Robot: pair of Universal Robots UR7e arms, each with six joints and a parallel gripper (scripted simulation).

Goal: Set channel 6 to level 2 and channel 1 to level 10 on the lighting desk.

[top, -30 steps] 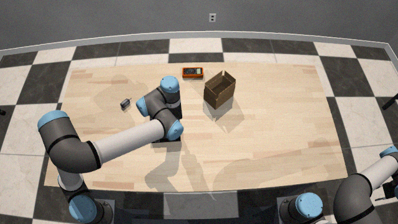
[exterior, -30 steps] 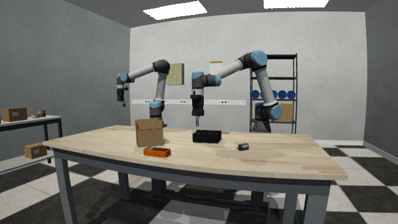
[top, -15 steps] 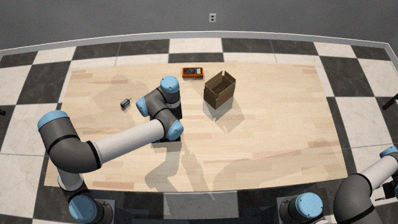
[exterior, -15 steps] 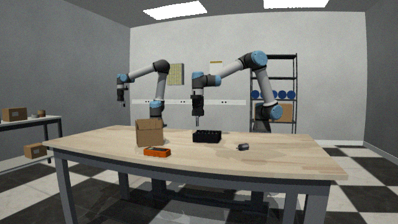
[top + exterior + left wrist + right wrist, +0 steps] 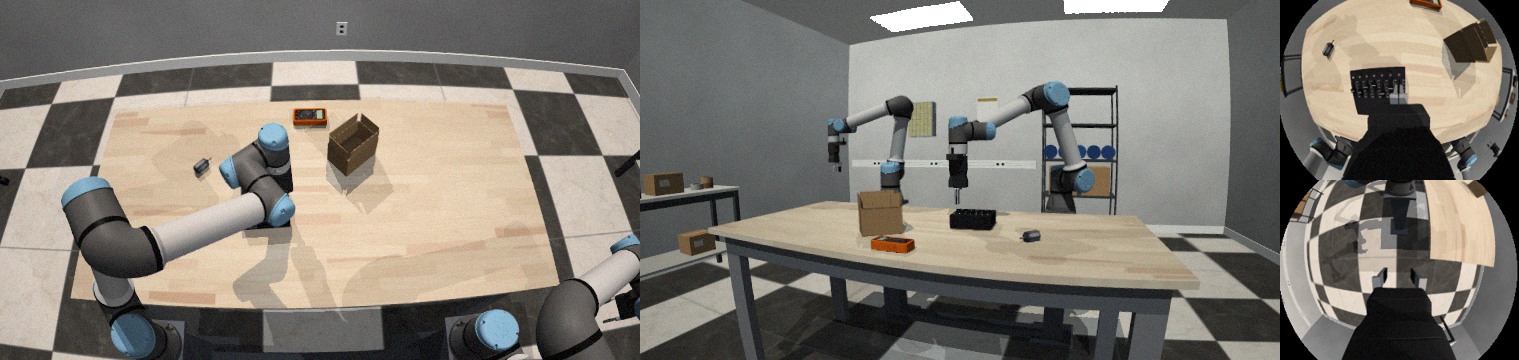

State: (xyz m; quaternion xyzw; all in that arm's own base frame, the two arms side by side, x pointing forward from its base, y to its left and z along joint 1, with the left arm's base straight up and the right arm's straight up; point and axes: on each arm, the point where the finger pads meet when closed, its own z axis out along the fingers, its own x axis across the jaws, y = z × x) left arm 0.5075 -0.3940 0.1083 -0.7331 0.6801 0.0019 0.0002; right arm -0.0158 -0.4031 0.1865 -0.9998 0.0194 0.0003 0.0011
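Observation:
Right now my left hand is 2 cm past the fader cap, 13 cm to the right of it and 4 cm above it. Round my left hand: orange multimeter (36 cm ahead, 9 cm to the right, 9 cm below); then cardboard box (19 cm ahead, 24 cm to the right, 4 cm below).

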